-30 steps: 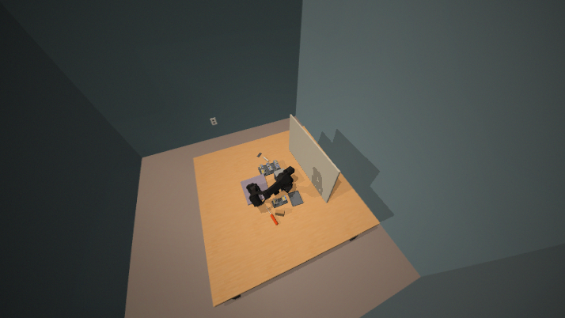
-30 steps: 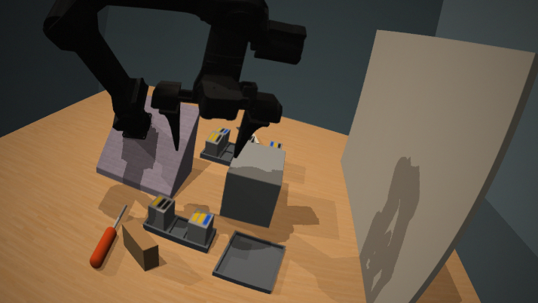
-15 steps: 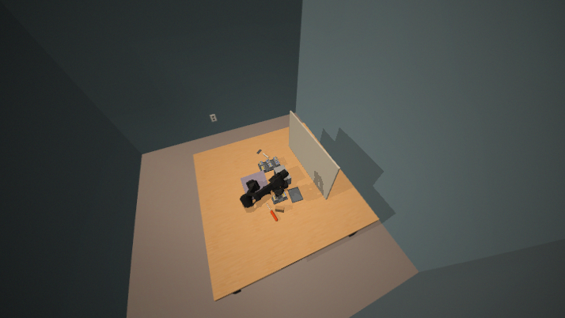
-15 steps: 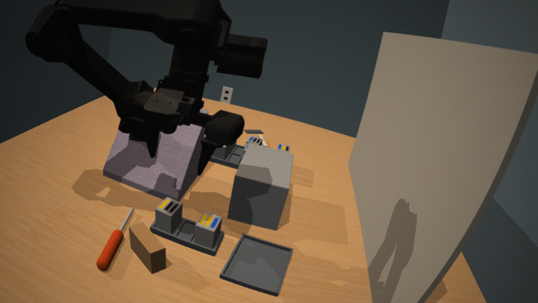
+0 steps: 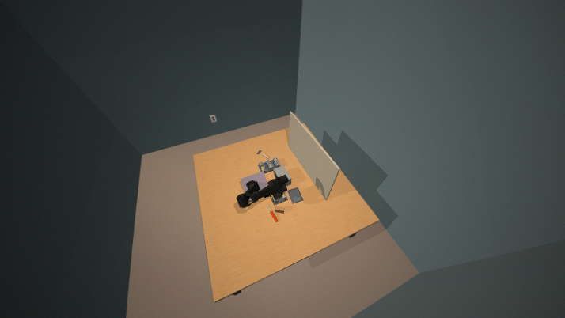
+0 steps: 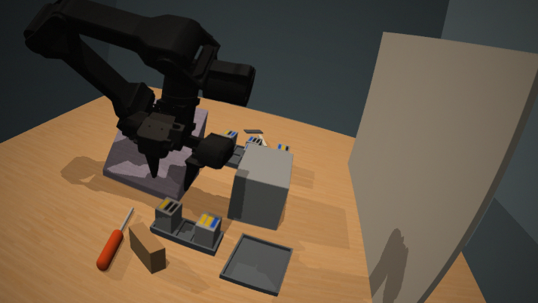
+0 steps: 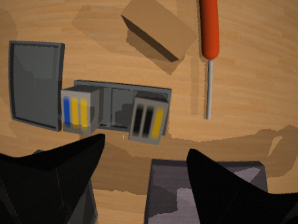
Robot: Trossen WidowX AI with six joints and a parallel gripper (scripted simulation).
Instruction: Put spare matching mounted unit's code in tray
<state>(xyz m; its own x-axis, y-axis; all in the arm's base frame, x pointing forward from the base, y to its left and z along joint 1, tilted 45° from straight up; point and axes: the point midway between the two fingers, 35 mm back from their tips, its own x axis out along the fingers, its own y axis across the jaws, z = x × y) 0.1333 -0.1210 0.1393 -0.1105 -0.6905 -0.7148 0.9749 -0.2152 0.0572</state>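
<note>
The grey spare block lies 60 mm below my gripper tip. Round my gripper tip: dark grey tray 170 mm ahead, 40 mm to the right, 90 mm below; then brown block 10 mm behind, 100 mm to the right, 70 mm below; then low rack 40 mm ahead, 10 mm to the right, 90 mm below.
</note>
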